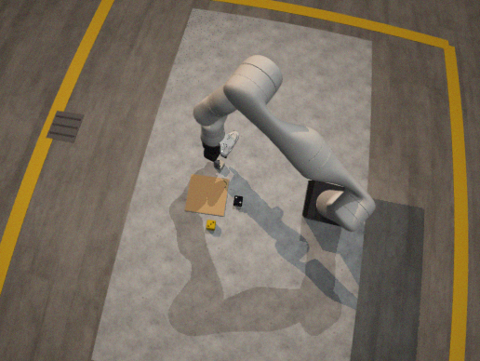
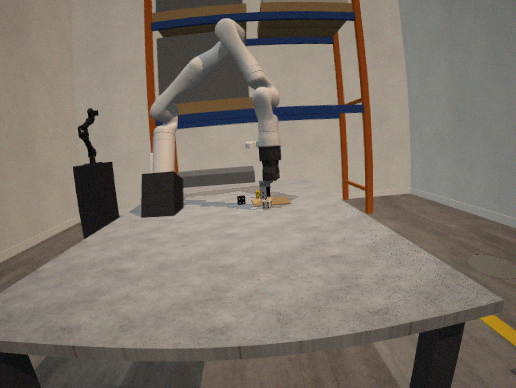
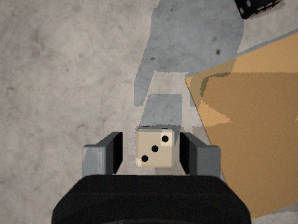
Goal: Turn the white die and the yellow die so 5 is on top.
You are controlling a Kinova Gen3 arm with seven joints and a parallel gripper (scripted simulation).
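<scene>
My gripper is now 4 cm above the white die. Round my hand: tan mat (12 cm to the left, 5 cm below, 2 cm ahead); black die (12 cm to the left, 10 cm behind, 4 cm below); yellow die (23 cm to the left, 4 cm below, 3 cm behind).
</scene>
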